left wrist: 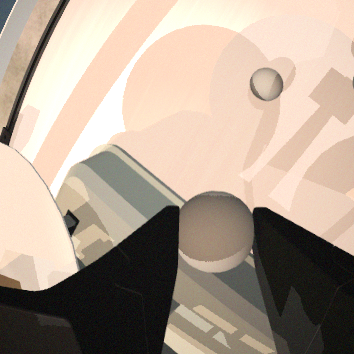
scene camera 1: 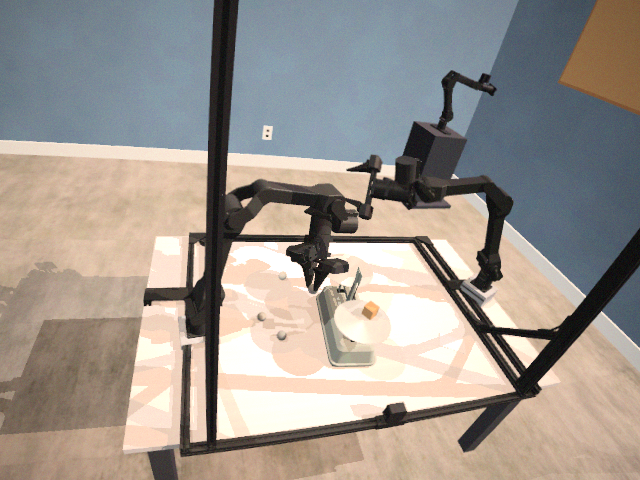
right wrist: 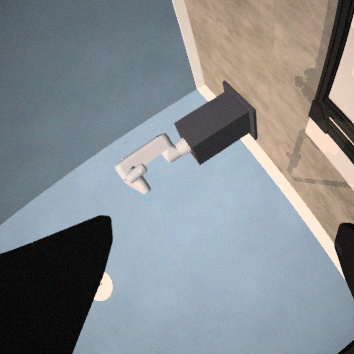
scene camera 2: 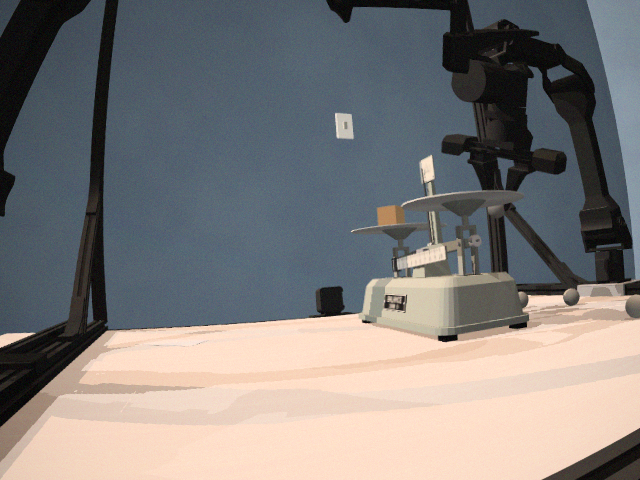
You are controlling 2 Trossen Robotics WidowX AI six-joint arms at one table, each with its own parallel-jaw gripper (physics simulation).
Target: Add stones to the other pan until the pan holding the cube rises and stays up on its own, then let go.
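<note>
The left wrist view shows the left gripper, and scene camera 1 shows that gripper too. In the right wrist view the right gripper is visible, open and holding nothing. A grey balance scale can be seen as well.
</note>
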